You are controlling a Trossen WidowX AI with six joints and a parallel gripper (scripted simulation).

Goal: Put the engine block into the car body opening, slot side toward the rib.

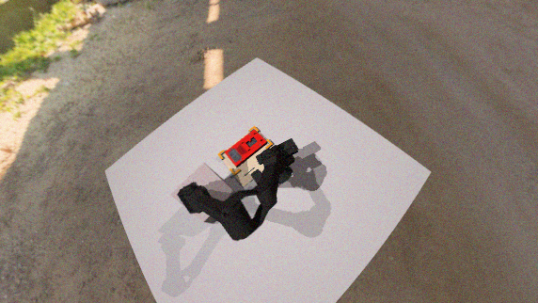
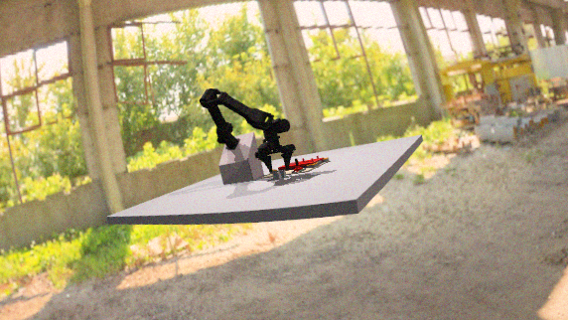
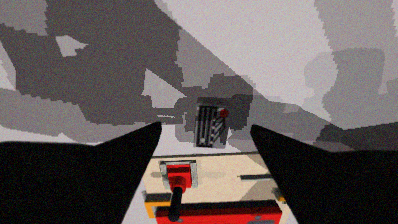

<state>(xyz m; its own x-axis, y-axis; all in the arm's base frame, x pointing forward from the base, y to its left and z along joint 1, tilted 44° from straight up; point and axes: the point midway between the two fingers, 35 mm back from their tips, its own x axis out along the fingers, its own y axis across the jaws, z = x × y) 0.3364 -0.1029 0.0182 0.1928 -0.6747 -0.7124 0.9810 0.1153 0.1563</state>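
The grey engine block lies 2 cm below my gripper tip. Also, from my gripper tip: beige board 3 cm behind, 19 cm to the left, 2 cm below.
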